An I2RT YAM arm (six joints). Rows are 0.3 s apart.
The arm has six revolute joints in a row. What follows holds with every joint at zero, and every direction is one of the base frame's.
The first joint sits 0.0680 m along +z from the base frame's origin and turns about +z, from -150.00 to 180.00 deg.
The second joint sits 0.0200 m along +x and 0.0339 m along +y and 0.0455 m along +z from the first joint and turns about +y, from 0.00 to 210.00 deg.
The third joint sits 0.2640 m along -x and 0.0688 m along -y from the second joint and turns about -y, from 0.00 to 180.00 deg.
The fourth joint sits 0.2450 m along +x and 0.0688 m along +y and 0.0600 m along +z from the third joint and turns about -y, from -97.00 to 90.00 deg.
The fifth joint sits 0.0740 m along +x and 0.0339 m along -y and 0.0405 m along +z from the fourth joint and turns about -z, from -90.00 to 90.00 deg.
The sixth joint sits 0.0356 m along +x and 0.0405 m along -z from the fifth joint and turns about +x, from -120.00 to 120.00 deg.
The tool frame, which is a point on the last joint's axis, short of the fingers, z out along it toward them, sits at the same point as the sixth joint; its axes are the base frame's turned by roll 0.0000, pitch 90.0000 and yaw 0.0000 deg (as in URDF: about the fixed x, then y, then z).
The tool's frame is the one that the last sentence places.
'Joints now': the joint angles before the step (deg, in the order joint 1, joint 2, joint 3, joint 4, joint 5, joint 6). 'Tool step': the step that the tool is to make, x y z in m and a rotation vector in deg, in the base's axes. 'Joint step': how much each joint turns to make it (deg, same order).
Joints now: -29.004, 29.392, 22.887, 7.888, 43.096, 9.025
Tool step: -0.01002, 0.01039, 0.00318, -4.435, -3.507, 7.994
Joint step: 0.178, -6.434, -2.273, 2.322, -7.966, -1.994
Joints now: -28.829, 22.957, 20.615, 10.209, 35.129, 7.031
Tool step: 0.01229, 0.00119, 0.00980, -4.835, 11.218, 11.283
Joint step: 0.159, 3.219, 3.493, -3.173, -12.154, -9.507
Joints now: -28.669, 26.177, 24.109, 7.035, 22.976, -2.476
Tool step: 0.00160, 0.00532, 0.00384, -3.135, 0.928, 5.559
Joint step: 1.140, -0.665, 0.112, 0.912, -4.722, -2.925
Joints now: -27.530, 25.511, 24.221, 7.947, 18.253, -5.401
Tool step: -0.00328, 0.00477, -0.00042, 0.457, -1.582, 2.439
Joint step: 0.811, -1.999, -0.491, -0.724, -1.478, 1.383
